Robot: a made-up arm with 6 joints.
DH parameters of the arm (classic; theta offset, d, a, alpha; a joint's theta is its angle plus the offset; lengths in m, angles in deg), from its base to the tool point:
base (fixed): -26.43 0 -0.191 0
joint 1: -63.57 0.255 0.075 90
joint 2: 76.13 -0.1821 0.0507 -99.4
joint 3: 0 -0.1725 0.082 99.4
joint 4: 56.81 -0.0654 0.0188 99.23
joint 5: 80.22 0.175 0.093 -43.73
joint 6: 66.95 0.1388 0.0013 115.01
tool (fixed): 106.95 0.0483 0 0
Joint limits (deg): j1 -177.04..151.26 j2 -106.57..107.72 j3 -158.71..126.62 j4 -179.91..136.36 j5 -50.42..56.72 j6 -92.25..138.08
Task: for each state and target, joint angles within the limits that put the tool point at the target. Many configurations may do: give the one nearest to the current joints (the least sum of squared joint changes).
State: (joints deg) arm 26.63 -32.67 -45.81 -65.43 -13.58 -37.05
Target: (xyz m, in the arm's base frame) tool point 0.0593 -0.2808 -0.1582
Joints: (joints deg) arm 9.52 -67.10 0.58 -50.35 -50.42 -42.45
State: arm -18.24 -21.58 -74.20 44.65 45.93 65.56
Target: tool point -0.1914 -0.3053 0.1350
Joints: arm 23.11 -42.18 -82.94 30.26 39.54 67.75
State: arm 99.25 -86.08 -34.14 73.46 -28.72 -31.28
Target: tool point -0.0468 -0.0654 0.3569
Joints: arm 69.54 -69.21 -68.44 71.58 -26.60 -27.69
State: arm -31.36 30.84 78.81 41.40 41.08 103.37
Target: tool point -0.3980 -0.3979 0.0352
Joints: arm -67.05 3.91 106.97 22.95 53.57 103.02
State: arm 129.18 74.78 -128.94 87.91 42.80 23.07
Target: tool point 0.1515 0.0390 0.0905
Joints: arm 88.94 47.07 -154.72 60.96 45.80 19.08
